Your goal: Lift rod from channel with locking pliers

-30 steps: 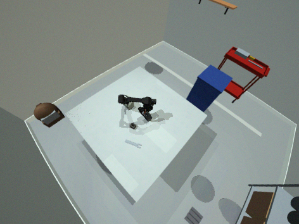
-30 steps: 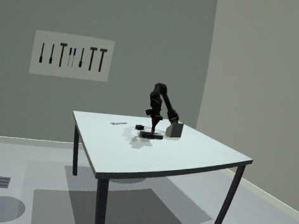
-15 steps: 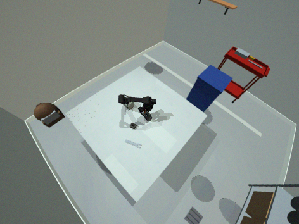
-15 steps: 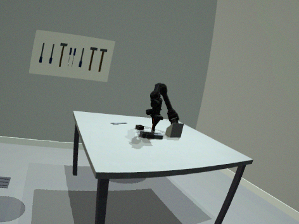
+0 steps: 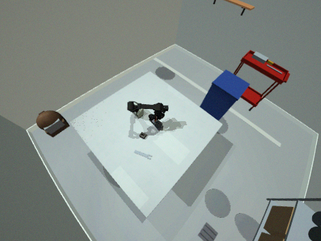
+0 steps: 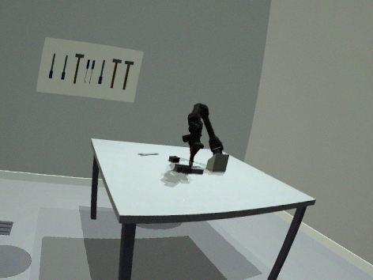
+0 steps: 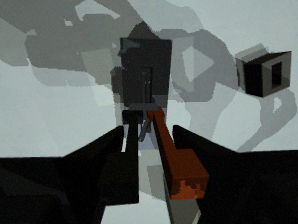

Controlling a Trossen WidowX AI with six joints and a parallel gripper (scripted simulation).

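Right now the grey channel block is 10 cm below my gripper tip. Also, from my gripper tip: flat grey strip: 19 cm ahead, 35 cm to the right, 11 cm below; dark holster: 2 cm ahead, 22 cm to the right, 10 cm below.
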